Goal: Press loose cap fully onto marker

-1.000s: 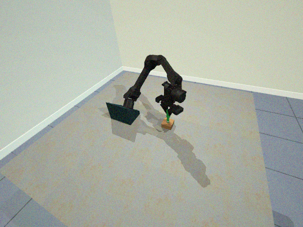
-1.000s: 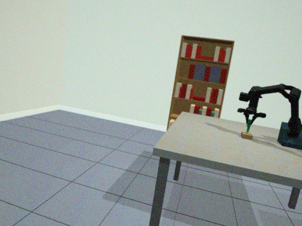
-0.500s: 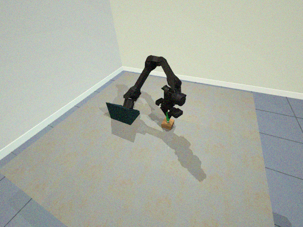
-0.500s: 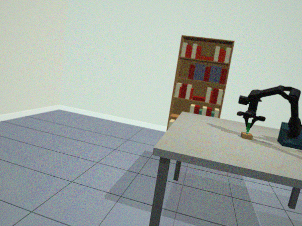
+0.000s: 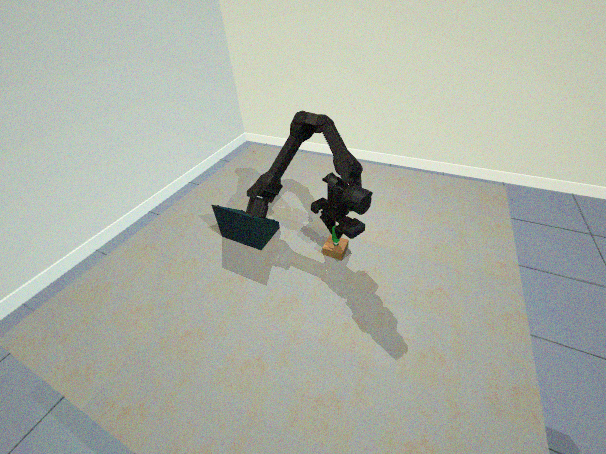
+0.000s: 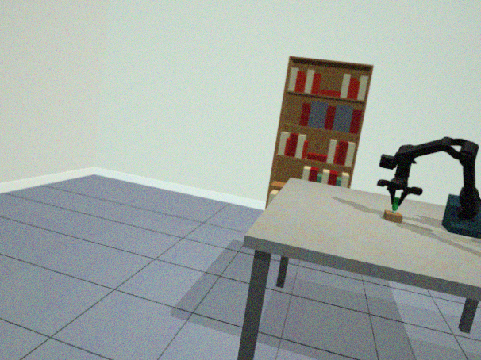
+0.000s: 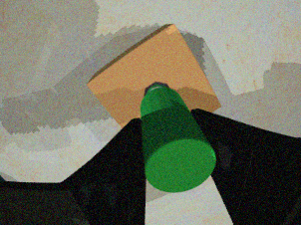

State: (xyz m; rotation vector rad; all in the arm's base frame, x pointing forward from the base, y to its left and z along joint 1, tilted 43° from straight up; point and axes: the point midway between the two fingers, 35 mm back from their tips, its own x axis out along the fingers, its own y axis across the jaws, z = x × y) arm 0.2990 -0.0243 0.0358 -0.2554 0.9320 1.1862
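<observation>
The marker is right at my gripper tip. Also, from my gripper tip: green cap (10 mm above); block (50 mm below).
</observation>
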